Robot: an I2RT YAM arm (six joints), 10 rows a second.
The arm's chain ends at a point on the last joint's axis. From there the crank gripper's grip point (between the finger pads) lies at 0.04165 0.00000 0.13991 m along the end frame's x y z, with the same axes.
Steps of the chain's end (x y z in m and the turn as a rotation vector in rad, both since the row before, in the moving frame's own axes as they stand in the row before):
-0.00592 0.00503 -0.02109 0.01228 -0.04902 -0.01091
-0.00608 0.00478 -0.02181 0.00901 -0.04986 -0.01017
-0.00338 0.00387 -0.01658 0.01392 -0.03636 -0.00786
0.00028 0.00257 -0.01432 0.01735 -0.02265 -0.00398
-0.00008 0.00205 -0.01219 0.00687 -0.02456 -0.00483
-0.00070 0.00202 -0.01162 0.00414 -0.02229 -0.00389
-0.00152 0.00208 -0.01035 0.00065 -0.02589 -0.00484
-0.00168 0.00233 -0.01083 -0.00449 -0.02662 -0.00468
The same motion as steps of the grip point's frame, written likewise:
-0.01284 0.00288 -0.01923 0.01228 -0.04902 -0.01091
-0.01311 0.00312 -0.01992 0.00901 -0.04986 -0.01017
-0.00850 0.00161 -0.01517 0.01392 -0.03636 -0.00786
-0.00290 -0.00002 -0.01344 0.01735 -0.02265 -0.00398
-0.00353 0.00089 -0.01121 0.00687 -0.02456 -0.00483
-0.00383 0.00128 -0.01073 0.00414 -0.02229 -0.00389
-0.00516 0.00180 -0.00932 0.00065 -0.02589 -0.00484
-0.00542 0.00277 -0.00977 -0.00449 -0.02662 -0.00468

